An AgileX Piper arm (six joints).
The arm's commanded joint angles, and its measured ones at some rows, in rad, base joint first. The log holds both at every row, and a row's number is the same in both.
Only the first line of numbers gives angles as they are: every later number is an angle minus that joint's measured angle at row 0.
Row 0, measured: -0.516 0.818 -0.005 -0.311 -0.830 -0.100
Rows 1 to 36, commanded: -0.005 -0.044 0.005 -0.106 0.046 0.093; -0.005 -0.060 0.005 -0.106 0.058 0.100; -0.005 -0.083 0.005 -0.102 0.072 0.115; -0.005 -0.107 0.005 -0.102 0.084 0.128; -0.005 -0.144 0.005 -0.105 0.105 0.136; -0.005 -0.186 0.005 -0.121 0.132 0.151; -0.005 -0.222 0.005 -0.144 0.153 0.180; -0.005 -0.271 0.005 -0.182 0.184 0.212; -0.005 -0.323 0.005 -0.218 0.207 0.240; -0.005 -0.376 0.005 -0.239 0.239 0.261; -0.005 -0.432 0.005 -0.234 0.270 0.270; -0.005 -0.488 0.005 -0.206 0.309 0.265; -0.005 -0.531 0.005 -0.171 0.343 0.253; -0.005 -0.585 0.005 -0.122 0.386 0.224; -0.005 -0.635 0.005 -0.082 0.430 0.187; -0.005 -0.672 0.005 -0.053 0.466 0.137; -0.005 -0.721 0.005 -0.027 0.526 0.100; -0.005 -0.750 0.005 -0.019 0.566 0.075; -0.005 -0.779 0.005 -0.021 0.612 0.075; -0.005 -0.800 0.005 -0.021 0.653 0.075; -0.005 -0.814 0.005 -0.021 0.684 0.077; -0.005 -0.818 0.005 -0.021 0.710 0.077; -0.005 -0.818 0.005 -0.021 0.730 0.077; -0.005 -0.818 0.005 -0.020 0.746 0.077; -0.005 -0.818 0.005 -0.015 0.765 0.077; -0.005 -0.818 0.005 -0.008 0.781 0.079; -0.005 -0.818 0.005 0.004 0.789 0.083; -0.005 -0.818 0.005 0.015 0.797 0.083; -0.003 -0.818 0.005 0.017 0.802 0.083; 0.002 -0.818 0.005 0.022 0.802 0.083; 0.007 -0.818 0.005 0.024 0.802 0.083; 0.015 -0.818 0.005 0.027 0.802 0.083; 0.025 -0.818 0.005 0.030 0.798 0.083; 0.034 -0.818 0.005 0.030 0.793 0.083; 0.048 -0.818 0.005 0.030 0.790 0.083; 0.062 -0.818 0.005 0.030 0.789 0.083
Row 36, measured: 0.024 -0.812 0.000 0.022 0.797 0.082
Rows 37 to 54, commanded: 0.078 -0.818 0.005 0.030 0.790 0.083; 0.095 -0.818 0.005 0.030 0.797 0.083; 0.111 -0.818 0.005 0.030 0.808 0.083; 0.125 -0.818 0.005 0.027 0.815 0.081; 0.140 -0.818 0.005 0.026 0.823 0.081; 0.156 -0.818 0.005 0.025 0.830 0.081; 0.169 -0.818 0.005 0.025 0.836 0.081; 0.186 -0.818 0.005 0.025 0.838 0.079; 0.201 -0.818 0.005 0.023 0.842 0.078; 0.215 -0.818 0.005 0.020 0.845 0.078; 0.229 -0.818 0.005 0.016 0.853 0.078; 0.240 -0.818 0.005 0.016 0.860 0.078; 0.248 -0.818 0.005 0.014 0.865 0.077; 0.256 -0.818 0.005 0.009 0.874 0.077; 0.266 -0.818 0.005 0.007 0.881 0.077; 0.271 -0.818 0.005 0.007 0.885 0.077; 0.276 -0.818 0.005 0.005 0.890 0.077; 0.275 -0.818 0.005 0.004 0.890 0.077
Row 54, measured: 0.261 -0.812 0.000 0.020 0.875 0.082
